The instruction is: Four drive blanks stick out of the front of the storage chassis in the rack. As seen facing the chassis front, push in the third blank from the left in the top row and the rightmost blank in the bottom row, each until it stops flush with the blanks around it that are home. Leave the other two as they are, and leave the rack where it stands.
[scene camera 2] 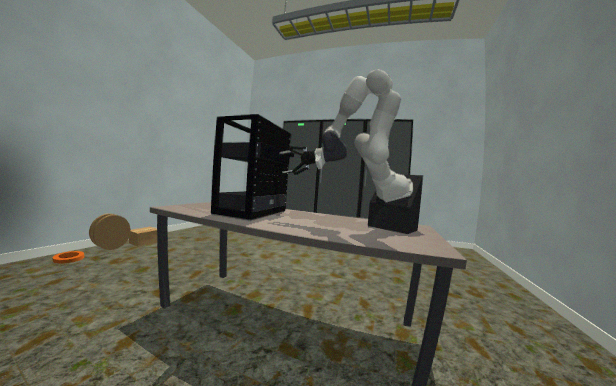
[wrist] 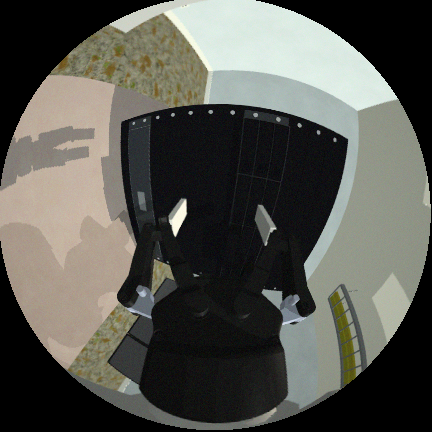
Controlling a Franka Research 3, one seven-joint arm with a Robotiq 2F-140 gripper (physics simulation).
The pictures show: the gripper and a black rack.
